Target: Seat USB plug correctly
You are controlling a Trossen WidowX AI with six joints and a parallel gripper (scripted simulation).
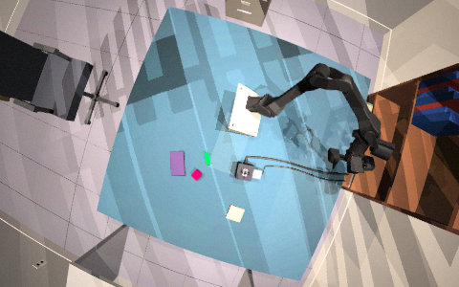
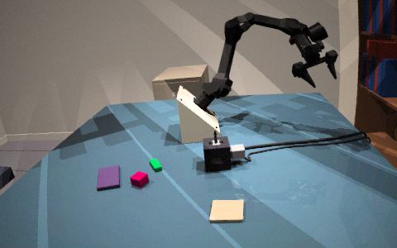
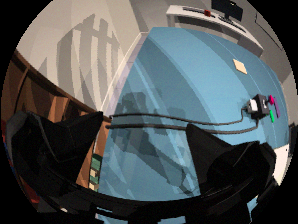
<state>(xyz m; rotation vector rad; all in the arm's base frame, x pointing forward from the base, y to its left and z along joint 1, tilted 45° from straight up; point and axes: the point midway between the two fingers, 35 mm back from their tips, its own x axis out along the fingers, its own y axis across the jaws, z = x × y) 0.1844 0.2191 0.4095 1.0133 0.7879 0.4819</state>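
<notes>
Now: the USB plug 41 cm to the right of my gripper tip, 11 cm below it and 11 cm ahead of it. Also, from my gripper tip: green block: 60 cm to the right, 20 cm below, 9 cm ahead; cream tile: 40 cm to the right, 35 cm ahead, 20 cm below; socket: 41 cm to the right, 14 cm below, 11 cm ahead.
</notes>
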